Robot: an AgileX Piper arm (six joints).
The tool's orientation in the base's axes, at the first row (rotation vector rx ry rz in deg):
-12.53, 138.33, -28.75
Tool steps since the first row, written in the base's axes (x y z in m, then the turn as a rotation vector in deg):
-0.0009, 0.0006, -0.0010, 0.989, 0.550, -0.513
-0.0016, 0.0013, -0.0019, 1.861, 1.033, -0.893
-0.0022, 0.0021, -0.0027, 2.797, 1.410, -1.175
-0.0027, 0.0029, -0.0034, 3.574, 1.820, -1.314
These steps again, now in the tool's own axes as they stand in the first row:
0.0011, 0.0010, 0.0000, -0.625, 0.683, 0.829
0.0020, 0.0020, 0.0000, -1.216, 1.254, 1.509
0.0027, 0.0031, -0.0001, -1.883, 1.686, 2.192
0.0032, 0.0041, -0.0002, -2.519, 2.094, 2.661

